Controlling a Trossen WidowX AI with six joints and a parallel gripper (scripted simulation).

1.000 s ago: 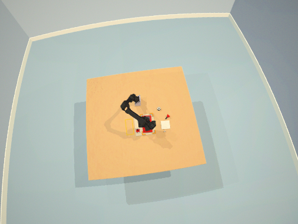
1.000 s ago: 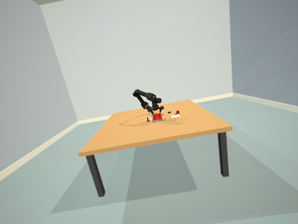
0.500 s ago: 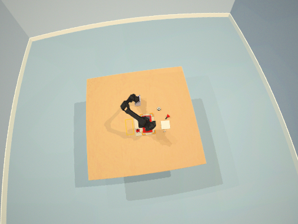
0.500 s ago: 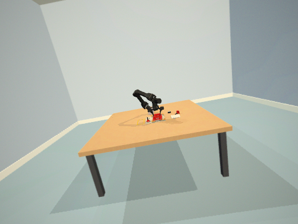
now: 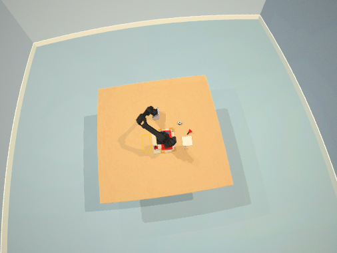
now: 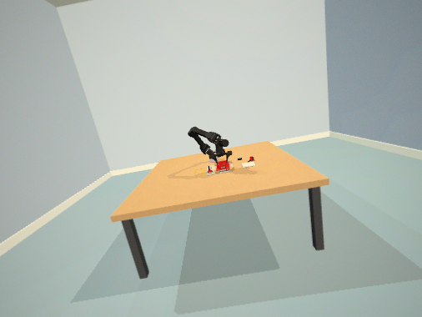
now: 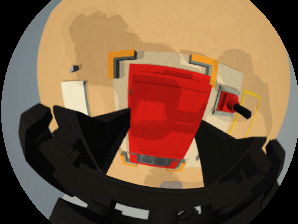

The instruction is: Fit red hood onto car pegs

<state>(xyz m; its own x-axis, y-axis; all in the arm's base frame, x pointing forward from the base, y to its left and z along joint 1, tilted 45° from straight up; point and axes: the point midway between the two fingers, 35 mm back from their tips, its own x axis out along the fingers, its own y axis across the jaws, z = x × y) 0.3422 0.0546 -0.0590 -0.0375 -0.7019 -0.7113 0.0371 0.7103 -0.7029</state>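
My gripper tip is now 10 mm below the red hood. Also, from my gripper tip: square plate 210 mm to the left, 40 mm below, 10 mm behind; grey wheel 220 mm behind, 160 mm to the left, 30 mm below.
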